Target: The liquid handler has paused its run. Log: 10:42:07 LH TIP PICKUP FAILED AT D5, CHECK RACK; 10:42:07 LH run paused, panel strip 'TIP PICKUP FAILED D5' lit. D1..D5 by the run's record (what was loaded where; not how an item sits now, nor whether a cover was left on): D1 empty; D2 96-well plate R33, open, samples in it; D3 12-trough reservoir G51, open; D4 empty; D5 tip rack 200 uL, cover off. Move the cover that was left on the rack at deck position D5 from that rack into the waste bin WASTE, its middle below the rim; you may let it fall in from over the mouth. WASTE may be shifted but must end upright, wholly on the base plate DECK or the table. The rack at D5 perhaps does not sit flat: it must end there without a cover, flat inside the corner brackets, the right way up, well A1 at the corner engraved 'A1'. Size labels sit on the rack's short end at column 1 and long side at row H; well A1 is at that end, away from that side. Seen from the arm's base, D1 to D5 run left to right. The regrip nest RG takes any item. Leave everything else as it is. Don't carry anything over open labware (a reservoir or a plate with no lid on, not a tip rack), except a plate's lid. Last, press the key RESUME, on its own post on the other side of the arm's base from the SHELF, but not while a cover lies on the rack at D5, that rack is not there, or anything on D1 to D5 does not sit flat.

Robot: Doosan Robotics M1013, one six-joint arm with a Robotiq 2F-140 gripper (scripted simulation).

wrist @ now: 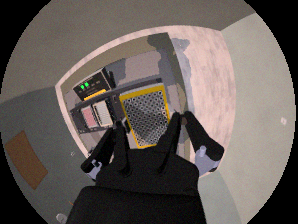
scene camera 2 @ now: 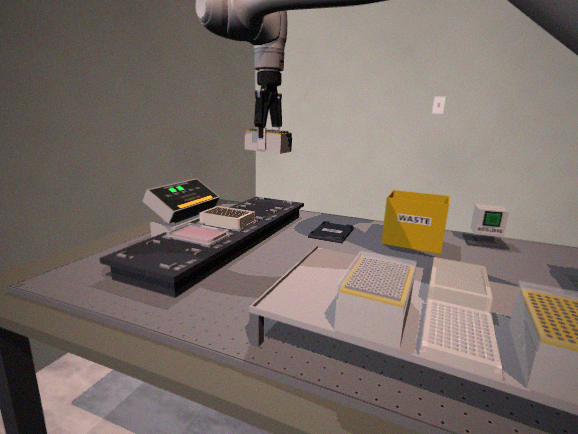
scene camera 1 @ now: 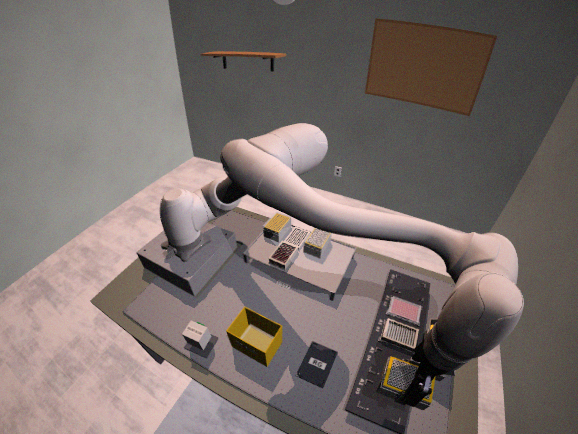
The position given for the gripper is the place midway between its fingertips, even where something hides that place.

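Note:
You'd see the gripper (scene camera 2: 268, 148) here, and the wrist view also shows the gripper (wrist: 149, 112), while scene camera 1 has the gripper (scene camera 1: 403, 385). There's a reservoir (scene camera 2: 223, 217), and scene camera 1 shows the reservoir (scene camera 1: 406, 330) too. There's also a tip rack (scene camera 1: 397, 375); the wrist view shows the tip rack (wrist: 146, 109), and scene camera 2 has the tip rack (scene camera 2: 277, 141) as well. And there's a shelf (scene camera 1: 326, 272), plus a regrip nest (scene camera 1: 313, 374).

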